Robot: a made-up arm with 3 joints. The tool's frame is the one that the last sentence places.
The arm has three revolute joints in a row. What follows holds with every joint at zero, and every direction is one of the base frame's.
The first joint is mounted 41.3 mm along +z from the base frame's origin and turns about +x.
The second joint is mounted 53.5 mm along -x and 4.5 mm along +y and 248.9 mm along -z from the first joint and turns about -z.
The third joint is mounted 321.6 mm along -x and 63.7 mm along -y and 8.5 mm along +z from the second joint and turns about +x.
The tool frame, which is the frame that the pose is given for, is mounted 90.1 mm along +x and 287 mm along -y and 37.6 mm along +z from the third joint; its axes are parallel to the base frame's.
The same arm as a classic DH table. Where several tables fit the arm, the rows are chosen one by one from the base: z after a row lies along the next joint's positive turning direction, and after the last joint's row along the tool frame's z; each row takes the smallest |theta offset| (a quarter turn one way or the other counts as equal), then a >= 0, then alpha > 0; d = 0 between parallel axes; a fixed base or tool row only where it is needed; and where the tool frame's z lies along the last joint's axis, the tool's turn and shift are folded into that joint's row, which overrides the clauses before.
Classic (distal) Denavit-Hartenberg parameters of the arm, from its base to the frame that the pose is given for. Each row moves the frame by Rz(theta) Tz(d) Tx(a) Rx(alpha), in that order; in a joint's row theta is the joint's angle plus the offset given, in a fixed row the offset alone. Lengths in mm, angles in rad.
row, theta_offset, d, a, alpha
base (fixed), 1.5708, 41.3, 0, 1.5708
joint 1, 0, -53.5, 4.5, 1.5708
joint 2, 0, 240.4, -63.7, -1.5708
joint 3, 0, -231.5, -287, -1.5708
tool (fixed), -1.5708, 37.6, 0, 0

